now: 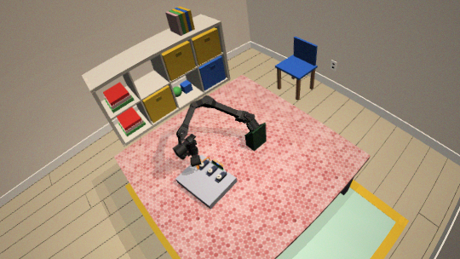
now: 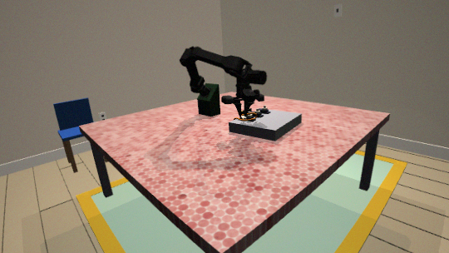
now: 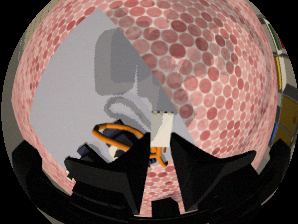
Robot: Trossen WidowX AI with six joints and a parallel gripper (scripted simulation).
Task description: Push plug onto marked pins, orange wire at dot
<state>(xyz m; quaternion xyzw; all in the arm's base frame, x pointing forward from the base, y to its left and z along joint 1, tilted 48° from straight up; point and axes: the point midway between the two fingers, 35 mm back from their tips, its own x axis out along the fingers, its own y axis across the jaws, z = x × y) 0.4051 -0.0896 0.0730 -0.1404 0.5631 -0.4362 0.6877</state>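
Right now my gripper tip is 12 cm to the right of the blue band and 8 cm past it. Round my gripper tip: servo 12 cm to the left, 3 cm below, 3 cm behind; then grey printed holder 14 cm to the left, 8 cm ahead, 5 cm below.
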